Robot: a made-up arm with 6 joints.
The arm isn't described. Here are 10 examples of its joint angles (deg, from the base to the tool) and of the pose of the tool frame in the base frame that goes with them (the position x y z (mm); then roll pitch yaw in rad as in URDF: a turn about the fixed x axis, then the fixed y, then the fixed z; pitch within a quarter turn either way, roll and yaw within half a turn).
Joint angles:
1: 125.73 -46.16 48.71 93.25 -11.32 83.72
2: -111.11 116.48 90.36 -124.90 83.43 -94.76
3: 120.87 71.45 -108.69 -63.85 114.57 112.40
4: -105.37 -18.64 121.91 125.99 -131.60 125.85
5: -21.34 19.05 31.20 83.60 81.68 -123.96
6: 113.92 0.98 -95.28 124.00 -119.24 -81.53
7: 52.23 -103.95 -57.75 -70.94 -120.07 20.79
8: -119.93 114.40 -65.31 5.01 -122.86 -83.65
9: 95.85 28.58 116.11 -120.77 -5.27 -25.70
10: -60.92 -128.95 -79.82 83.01 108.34 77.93
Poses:
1: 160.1 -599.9 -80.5 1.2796 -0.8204 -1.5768
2: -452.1 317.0 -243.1 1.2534 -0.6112 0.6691
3: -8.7 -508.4 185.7 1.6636 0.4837 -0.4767
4: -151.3 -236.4 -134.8 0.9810 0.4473 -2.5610
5: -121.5 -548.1 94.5 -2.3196 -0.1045 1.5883
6: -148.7 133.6 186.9 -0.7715 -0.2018 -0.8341
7: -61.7 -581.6 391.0 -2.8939 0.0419 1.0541
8: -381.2 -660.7 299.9 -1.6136 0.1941 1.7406
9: -536.6 119.0 384.9 -2.5262 -0.7884 0.4680
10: -563.5 -167.5 143.8 1.8452 -0.3157 -3.0372
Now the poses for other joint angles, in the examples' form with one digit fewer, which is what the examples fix.
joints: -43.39 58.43 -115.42 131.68 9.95 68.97
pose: -358 236 124 -2.742 0.421 1.319
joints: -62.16 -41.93 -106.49 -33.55 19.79 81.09
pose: -67 -621 685 -1.549 0.279 -1.515
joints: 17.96 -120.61 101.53 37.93 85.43 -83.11
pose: 402 184 202 2.466 0.247 -1.809
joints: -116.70 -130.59 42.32 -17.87 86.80 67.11
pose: -119 83 -269 2.679 0.873 1.235
